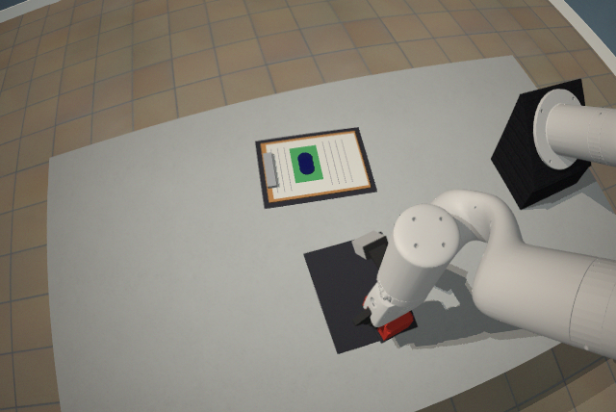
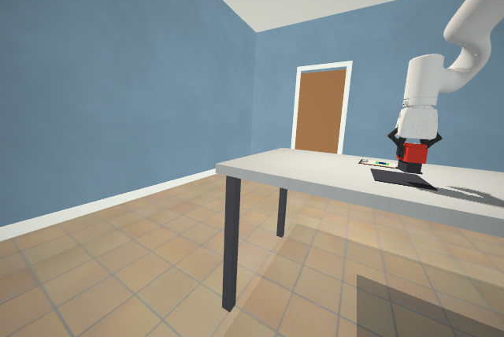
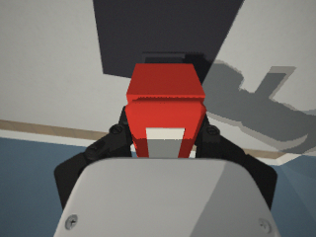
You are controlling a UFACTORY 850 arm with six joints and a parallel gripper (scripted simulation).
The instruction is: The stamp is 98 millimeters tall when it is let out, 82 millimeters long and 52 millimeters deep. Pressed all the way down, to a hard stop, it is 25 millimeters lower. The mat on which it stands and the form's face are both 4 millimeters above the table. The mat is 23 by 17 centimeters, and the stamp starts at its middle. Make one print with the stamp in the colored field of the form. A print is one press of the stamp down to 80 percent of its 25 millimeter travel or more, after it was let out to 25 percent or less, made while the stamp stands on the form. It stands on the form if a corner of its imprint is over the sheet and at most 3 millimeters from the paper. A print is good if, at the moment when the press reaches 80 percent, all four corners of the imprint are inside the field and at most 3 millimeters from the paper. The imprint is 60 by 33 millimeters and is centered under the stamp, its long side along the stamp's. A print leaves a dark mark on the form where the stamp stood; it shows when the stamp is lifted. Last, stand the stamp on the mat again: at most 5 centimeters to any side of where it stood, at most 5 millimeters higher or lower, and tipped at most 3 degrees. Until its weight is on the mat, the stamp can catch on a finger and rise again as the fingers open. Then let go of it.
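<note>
The mat is 90 mm to the right of my hand and 110 mm below it. Round my hand: dark stamp base: 50 mm below; form: 10 mm behind, 410 mm to the right, 110 mm below; red stamp: 20 mm below.
</note>
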